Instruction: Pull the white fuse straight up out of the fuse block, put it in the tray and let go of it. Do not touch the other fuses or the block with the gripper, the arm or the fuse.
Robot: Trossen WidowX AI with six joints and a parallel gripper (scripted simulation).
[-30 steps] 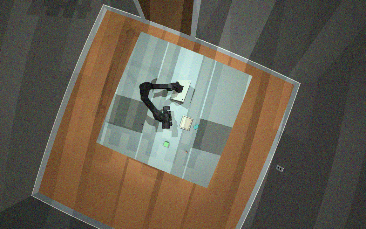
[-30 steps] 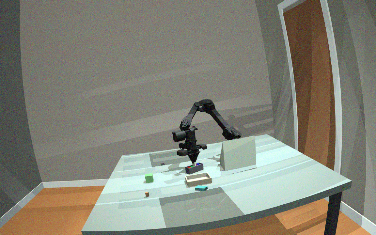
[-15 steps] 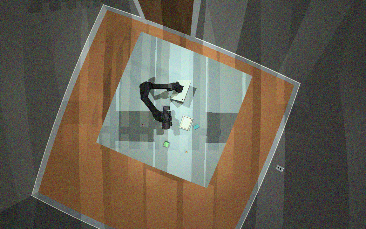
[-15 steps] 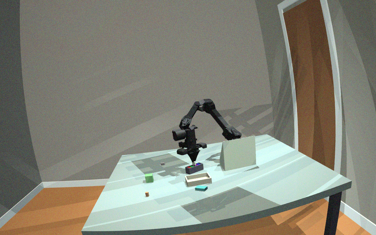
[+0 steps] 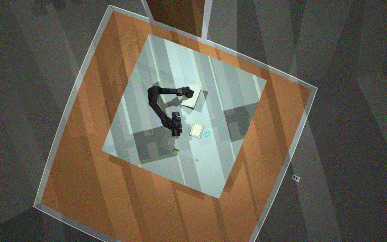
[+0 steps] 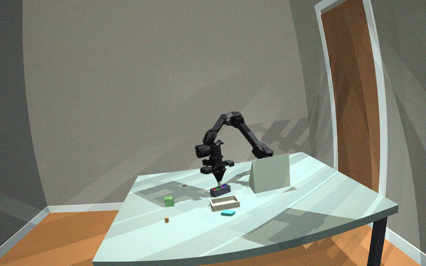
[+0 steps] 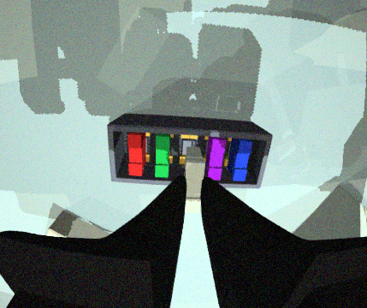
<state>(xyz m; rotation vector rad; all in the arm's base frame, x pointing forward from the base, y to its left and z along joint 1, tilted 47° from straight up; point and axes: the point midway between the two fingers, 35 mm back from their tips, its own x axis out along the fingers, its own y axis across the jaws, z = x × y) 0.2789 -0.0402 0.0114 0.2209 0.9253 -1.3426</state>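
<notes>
The purple fuse is 20 mm behind my gripper tip, 10 mm to the right of it and 40 mm below it. Round my gripper tip: white fuse: 10 mm below; then green fuse: 20 mm ahead, 10 mm to the left, 40 mm below; then blue fuse: 30 mm behind, 20 mm to the right, 40 mm below.
</notes>
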